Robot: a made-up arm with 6 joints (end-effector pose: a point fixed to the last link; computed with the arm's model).
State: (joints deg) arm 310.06 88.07 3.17 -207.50 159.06 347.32
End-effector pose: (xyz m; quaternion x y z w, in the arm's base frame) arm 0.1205 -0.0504 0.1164 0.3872 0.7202 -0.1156 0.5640
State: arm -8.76 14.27 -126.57 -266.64 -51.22 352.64
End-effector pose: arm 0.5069 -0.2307 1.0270 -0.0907 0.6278 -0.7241 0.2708
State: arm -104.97 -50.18 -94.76 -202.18 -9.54 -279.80
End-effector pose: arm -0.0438 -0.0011 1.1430 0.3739 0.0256 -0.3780 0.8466
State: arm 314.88 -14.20 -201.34 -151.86 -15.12 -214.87
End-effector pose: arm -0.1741 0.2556 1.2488 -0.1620 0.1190 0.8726 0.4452
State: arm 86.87 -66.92 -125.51 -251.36 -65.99 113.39
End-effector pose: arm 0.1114 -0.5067 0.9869 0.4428 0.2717 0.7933 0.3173
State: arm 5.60 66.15 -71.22 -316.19 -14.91 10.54
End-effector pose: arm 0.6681 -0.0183 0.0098 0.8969 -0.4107 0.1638 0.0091
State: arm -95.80 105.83 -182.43 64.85 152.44 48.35
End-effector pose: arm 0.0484 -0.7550 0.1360 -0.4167 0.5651 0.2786 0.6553
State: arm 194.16 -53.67 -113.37 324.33 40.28 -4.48
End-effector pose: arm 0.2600 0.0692 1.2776 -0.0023 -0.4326 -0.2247 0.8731
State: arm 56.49 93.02 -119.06 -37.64 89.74 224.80
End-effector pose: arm 0.4232 0.5079 -0.1711 0.2525 -0.7824 0.5595 0.1055
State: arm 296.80 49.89 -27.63 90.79 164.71 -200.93
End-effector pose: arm 0.2713 -0.2685 0.2807 -0.1983 0.1224 -0.9700 0.0687
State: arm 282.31 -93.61 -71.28 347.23 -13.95 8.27
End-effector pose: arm -0.0853 0.5141 0.9759 0.0264 0.0136 0.7556 0.6544
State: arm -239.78 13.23 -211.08 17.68 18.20 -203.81
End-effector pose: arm 0.0728 -0.0942 1.2766 -0.0176 -0.0443 0.8341 0.5496
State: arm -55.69 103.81 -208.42 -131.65 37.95 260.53
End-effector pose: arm 0.5226 -0.7656 0.4264 0.2083 0.3993 -0.7954 0.4056
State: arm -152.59 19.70 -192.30 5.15 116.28 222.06
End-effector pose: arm -0.2958 -0.1683 1.2006 0.8782 -0.0760 -0.3726 0.2901
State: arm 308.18 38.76 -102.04 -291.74 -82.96 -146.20
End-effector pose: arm 0.3378 -0.6241 0.6573 0.5689 -0.1993 -0.2188 0.7673
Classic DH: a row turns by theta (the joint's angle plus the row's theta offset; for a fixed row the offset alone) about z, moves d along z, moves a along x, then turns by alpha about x. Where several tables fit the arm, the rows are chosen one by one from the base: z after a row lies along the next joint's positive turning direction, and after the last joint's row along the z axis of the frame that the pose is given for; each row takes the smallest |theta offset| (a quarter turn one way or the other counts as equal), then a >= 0, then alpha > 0; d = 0 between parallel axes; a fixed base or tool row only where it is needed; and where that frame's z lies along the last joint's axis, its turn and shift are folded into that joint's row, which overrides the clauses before.
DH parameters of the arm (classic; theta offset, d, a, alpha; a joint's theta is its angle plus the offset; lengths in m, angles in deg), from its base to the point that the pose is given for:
joint 1: 0 0.385 0 -90
joint 2: -79.31 0 0.4529 0
joint 3: 79.31 0 0.092 -90
joint 4: 0 0.405 0 90
joint 5: 0 0 0.093 -90
joint 6: 0 0.119 0 0

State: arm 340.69 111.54 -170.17 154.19 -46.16 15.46
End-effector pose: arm 0.6574 -0.2997 -0.1123 0.1595 0.9654 -0.1804 0.0999
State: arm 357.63 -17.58 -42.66 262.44 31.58 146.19
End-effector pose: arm 0.4724 -0.0028 0.6370 0.6768 -0.4728 0.5642 0.0127
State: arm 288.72 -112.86 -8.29 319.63 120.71 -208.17
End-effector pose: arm -0.1138 0.0335 0.4900 -0.5098 -0.8078 0.1941 0.2235
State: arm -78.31 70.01 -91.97 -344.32 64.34 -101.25
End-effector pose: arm 0.1544 -0.6569 -0.0327 -0.9250 -0.0861 -0.0919 0.3584
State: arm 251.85 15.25 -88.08 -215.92 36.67 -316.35
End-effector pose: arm -0.2374 -0.7174 0.7133 0.4611 0.4180 -0.4955 0.6059
